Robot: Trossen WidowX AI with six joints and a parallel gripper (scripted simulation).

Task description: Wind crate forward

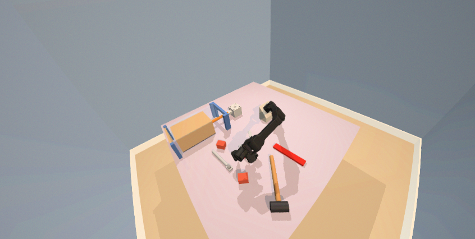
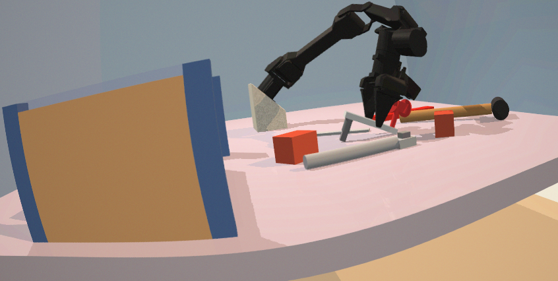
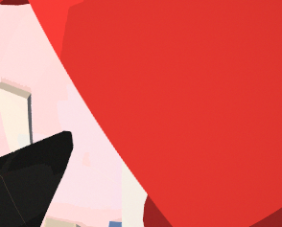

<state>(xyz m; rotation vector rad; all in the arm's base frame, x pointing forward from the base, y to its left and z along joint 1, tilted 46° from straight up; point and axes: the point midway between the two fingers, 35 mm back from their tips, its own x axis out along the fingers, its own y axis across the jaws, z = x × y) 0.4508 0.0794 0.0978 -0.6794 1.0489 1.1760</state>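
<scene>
My gripper tip is 1 cm to the right of the pale crank arm and 1 cm below it. Also, from my gripper tip: thin pale strip (14 cm behind, 4 cm to the right, 2 cm below); red knob (1 cm ahead, 6 cm to the left, 2 cm above); red bar (20 cm behind, 23 cm to the left, 2 cm below).
</scene>
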